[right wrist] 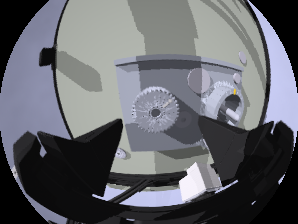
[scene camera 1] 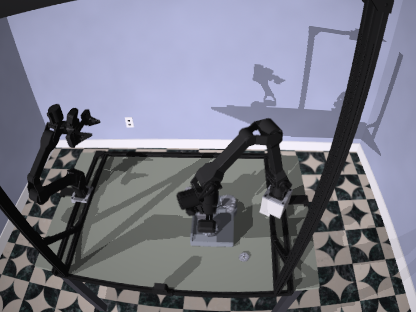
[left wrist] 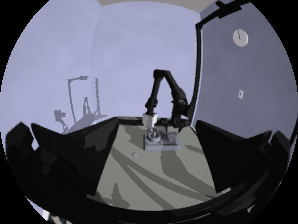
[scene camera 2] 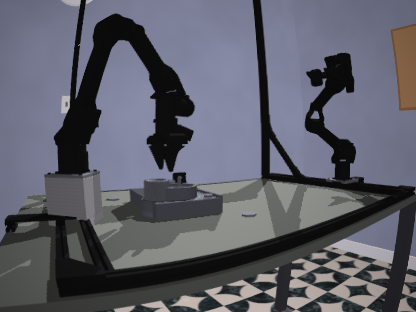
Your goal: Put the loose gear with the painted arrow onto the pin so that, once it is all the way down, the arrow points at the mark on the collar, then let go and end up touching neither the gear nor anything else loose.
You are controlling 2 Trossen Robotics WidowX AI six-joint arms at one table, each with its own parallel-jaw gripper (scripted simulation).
Labels:
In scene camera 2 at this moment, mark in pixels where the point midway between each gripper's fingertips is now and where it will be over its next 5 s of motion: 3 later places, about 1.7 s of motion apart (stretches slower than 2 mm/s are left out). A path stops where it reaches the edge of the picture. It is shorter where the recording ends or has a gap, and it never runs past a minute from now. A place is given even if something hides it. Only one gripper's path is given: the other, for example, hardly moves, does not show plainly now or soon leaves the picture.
The right gripper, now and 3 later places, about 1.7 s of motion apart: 165,170; 164,185; 162,167; 178,170

